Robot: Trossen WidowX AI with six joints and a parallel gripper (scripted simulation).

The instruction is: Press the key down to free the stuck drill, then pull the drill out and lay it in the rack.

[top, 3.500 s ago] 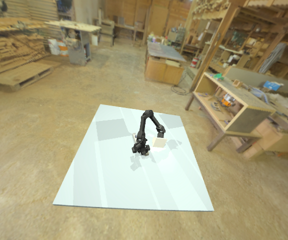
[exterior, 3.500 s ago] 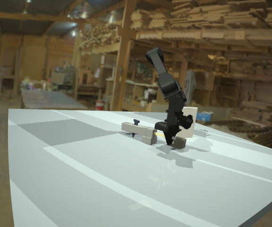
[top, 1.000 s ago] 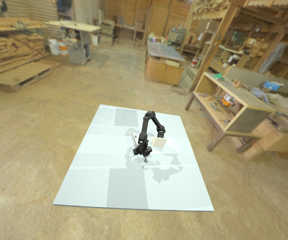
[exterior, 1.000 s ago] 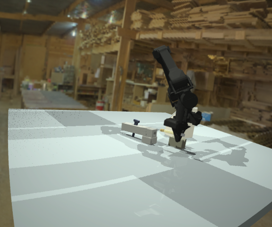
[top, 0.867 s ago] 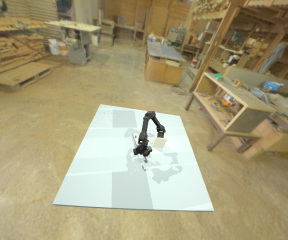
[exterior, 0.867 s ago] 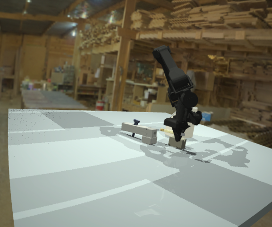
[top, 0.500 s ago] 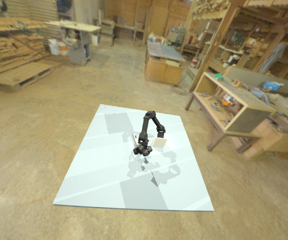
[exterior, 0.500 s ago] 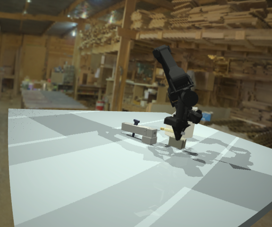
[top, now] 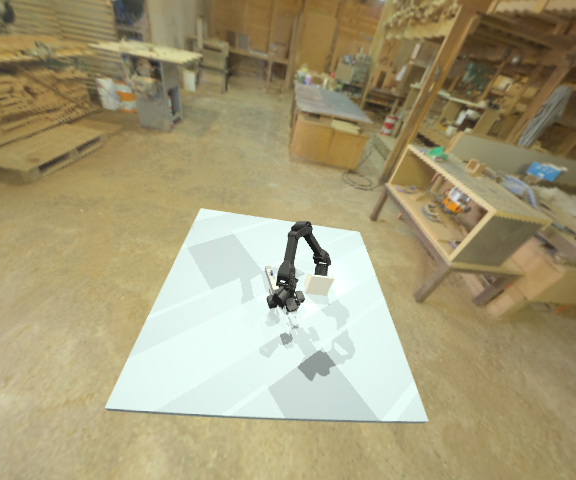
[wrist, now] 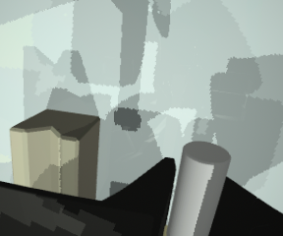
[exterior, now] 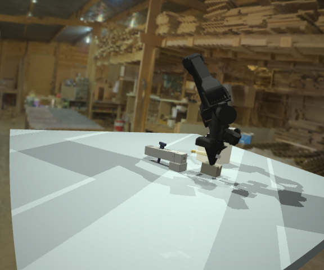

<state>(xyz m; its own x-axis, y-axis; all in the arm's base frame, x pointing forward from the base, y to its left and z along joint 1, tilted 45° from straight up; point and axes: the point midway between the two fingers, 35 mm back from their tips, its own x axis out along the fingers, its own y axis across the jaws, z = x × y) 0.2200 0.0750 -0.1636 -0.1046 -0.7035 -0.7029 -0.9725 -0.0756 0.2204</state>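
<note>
Now: gripper tip 6 cm past the rack block, 5 cm to the left of it and 4 cm above it. From my gripper tip the other things lie so: drill 4 cm to the right, 3 cm above, 1 cm ahead; dark t-shaped key 22 cm to the right, 5 cm ahead; grey fixture 20 cm to the right, 4 cm ahead, 2 cm below.
</note>
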